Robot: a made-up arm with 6 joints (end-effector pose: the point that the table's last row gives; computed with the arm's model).
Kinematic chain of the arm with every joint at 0, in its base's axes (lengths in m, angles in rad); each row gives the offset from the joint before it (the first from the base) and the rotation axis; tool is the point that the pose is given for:
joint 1: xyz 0 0 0.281 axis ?
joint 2: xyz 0 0 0 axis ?
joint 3: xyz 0 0 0.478 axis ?
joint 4: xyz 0 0 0 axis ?
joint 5: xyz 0.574 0 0 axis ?
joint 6: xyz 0 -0.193 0 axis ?
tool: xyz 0 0 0
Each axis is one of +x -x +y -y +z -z.
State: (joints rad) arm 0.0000 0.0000 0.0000 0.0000 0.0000 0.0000
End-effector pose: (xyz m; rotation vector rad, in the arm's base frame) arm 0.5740 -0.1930 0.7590 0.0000 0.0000 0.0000
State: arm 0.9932 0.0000 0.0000 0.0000 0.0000 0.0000
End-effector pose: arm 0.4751 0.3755 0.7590 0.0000 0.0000 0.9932
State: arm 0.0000 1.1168 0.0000 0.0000 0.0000 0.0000
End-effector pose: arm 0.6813 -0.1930 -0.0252 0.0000 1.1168 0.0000
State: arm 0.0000 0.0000 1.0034 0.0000 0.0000 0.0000
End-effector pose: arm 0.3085 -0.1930 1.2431 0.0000 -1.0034 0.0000
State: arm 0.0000 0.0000 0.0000 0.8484 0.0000 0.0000
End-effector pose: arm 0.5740 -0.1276 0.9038 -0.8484 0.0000 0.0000
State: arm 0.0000 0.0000 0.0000 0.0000 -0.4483 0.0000
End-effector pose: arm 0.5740 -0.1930 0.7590 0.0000 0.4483 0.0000
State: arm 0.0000 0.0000 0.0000 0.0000 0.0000 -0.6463
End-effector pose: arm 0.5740 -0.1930 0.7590 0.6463 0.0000 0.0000
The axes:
joint 1: +z
joint 2: +y
joint 3: -y
joint 4: -x
joint 5: -y
joint 6: -x

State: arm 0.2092 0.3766 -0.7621 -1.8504 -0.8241 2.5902
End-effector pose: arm 0.2312 0.1035 0.1266 -0.2860 0.5235 1.1449
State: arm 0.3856 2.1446 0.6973 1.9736 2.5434 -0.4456
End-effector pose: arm 0.5723 0.3140 -0.5262 1.2503 -0.0718 2.3857
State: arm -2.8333 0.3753 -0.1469 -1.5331 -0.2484 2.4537
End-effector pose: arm -0.5515 -0.1680 0.2723 0.3034 1.0849 -2.1390
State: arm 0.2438 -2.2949 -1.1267 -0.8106 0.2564 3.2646
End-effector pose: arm 0.0278 -0.1301 0.4376 -1.7703 -0.5672 -1.4484
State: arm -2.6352 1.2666 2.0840 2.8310 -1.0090 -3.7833
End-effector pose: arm -0.6155 -0.5515 0.8832 -1.6489 -1.3243 -1.1607
